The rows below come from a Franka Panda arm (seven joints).
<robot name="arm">
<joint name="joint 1" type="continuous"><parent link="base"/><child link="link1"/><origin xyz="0.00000 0.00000 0.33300"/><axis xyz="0 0 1"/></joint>
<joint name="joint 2" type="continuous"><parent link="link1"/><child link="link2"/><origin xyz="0.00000 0.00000 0.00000"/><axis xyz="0 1 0"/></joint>
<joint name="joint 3" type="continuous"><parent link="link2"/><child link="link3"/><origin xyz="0.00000 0.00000 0.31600"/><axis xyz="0 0 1"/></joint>
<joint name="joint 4" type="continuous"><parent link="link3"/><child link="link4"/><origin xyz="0.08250 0.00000 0.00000"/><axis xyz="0 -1 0"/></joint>
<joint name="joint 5" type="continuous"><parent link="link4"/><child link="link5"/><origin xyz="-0.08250 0.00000 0.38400"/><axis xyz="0 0 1"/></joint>
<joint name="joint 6" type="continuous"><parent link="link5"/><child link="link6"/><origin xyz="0.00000 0.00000 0.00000"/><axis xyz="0 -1 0"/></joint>
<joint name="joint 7" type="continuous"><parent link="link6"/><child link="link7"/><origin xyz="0.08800 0.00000 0.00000"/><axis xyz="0 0 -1"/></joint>
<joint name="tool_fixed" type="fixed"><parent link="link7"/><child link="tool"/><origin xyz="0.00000 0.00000 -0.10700" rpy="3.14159 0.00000 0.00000"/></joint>
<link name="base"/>
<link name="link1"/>
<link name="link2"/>
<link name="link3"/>
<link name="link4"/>
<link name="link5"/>
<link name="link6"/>
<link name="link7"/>
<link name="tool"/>
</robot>
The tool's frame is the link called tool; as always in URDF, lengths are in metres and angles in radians. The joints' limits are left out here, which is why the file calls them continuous.
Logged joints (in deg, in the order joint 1, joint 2, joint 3, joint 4, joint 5, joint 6, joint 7), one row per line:
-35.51, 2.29, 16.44, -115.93, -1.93, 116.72, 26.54
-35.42, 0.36, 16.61, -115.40, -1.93, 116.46, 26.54
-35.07, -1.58, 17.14, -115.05, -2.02, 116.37, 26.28
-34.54, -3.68, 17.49, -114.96, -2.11, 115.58, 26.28
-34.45, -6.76, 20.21, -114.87, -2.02, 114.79, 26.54
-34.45, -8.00, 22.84, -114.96, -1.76, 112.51, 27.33
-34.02, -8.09, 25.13, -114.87, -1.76, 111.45, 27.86
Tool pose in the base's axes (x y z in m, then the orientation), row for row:
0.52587, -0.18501, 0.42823, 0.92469, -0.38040, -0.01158, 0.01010
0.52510, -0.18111, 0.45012, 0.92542, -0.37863, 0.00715, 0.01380
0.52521, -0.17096, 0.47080, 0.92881, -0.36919, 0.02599, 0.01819
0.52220, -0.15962, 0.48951, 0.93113, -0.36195, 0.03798, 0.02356
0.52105, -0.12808, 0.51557, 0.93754, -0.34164, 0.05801, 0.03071
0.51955, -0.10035, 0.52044, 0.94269, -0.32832, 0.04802, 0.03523
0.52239, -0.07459, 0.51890, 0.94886, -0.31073, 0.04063, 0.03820
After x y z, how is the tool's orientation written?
As a quaternion, x y z w.
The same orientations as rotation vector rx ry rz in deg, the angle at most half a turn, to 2 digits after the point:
165.38, -68.04, -2.07
165.13, -67.56, 1.28
165.28, -65.70, 4.62
165.13, -64.19, 6.74
165.53, -60.32, 10.24
165.98, -57.81, 8.45
166.76, -54.61, 7.14

